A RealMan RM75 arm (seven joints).
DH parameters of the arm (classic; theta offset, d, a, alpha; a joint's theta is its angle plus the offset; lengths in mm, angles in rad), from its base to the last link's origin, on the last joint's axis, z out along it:
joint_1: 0 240.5 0 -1.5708
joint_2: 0 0 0 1.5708
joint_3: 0 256 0 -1.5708
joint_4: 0 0 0 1.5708
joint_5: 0 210 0 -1.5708
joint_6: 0 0 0 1.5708
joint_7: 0 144 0 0
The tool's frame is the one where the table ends.
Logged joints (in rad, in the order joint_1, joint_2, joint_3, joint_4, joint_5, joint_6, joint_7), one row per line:
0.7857 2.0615 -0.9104 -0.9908 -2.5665 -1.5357 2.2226
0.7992 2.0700 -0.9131 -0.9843 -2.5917 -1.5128 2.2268
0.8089 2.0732 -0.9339 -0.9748 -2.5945 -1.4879 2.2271
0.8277 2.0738 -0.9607 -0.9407 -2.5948 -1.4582 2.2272
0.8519 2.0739 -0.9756 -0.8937 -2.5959 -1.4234 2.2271
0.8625 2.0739 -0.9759 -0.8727 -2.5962 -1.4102 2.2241
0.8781 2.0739 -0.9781 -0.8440 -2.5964 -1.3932 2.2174
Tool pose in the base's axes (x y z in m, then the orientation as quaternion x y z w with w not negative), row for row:
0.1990 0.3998 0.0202 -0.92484 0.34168 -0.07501 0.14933
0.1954 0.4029 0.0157 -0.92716 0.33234 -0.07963 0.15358
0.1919 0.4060 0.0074 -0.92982 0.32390 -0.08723 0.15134
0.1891 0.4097 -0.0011 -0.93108 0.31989 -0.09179 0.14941
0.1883 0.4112 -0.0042 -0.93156 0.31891 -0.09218 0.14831
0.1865 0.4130 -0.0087 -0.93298 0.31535 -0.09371 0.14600
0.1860 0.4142 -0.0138 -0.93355 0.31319 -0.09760 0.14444
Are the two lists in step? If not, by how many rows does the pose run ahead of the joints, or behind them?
The pose runs 1 row ahead of the joints: the pose in row i belongs to the joints in row i + 1.
